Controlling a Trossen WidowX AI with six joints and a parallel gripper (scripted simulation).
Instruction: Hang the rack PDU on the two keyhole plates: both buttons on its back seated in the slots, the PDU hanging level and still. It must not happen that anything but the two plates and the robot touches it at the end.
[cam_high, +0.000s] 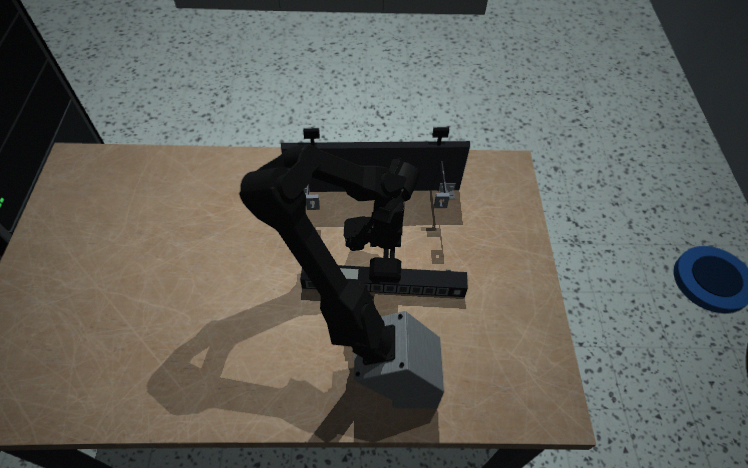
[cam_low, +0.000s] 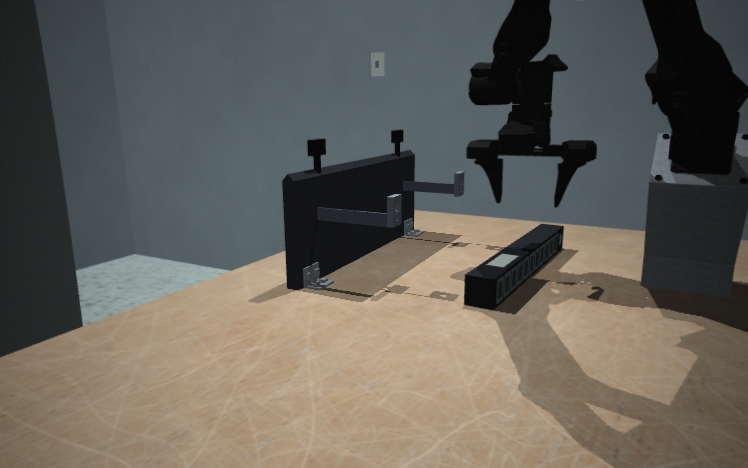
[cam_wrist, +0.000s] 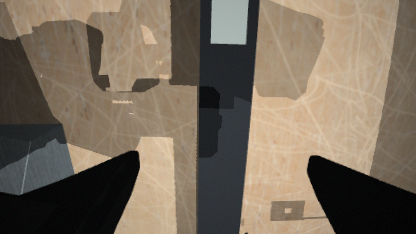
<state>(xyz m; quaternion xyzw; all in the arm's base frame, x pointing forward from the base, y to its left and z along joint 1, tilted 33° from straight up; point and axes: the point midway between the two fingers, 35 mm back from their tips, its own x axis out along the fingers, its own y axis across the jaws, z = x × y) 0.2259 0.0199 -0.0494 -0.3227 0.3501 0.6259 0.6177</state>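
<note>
The rack PDU is 110 mm below my hand, 10 mm to the right of it and 10 mm ahead of it. Round my hand: black backboard (290 mm ahead, 70 mm below, 30 mm to the left).
</note>
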